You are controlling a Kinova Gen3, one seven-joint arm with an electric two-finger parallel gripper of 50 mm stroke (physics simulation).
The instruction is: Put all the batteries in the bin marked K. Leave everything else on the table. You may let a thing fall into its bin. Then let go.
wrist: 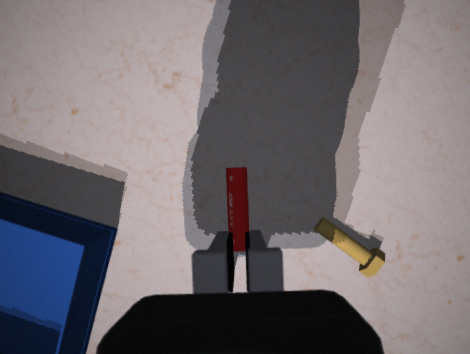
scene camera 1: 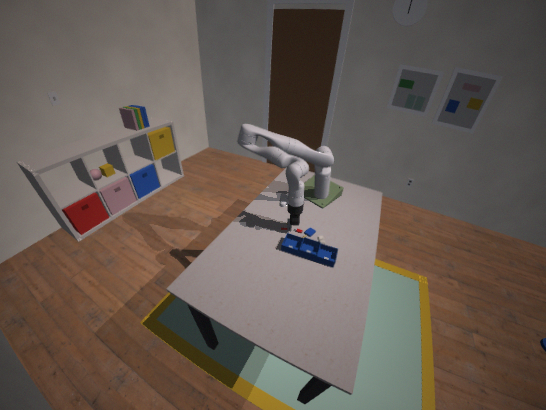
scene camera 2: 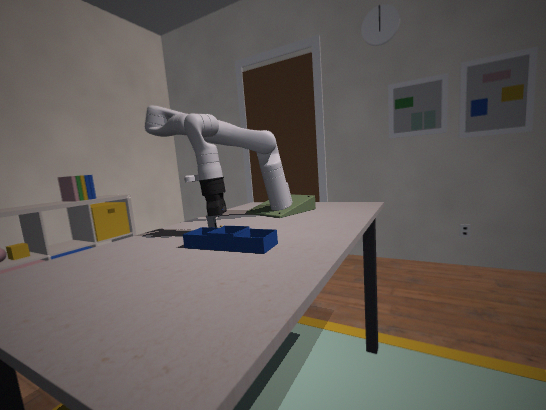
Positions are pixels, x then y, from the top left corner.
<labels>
blue three-part tray: wrist 61, 260; scene camera 1; scene camera 2
same spot on blue three-part tray: [scene camera 2: 226, 238] = [scene camera 1: 311, 255]
</labels>
